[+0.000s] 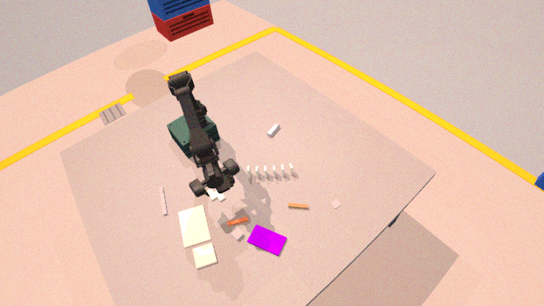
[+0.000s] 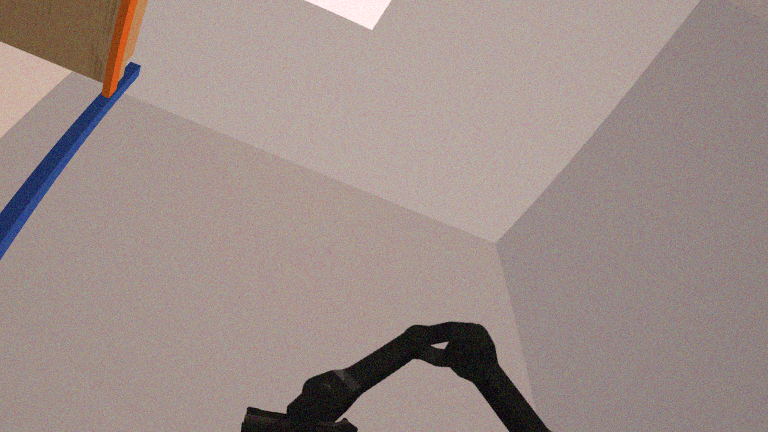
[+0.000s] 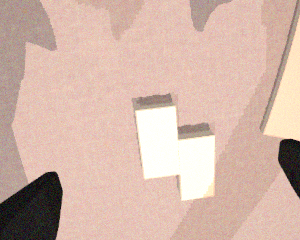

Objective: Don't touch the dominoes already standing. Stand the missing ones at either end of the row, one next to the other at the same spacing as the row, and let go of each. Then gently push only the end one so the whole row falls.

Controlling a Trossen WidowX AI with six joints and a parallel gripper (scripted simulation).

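The magenta card is 250 mm ahead of my gripper tip, 20 mm to the left of it and 70 mm below it. Round my gripper tip: thin pale bar 160 mm behind, 190 mm to the right, 70 mm below.
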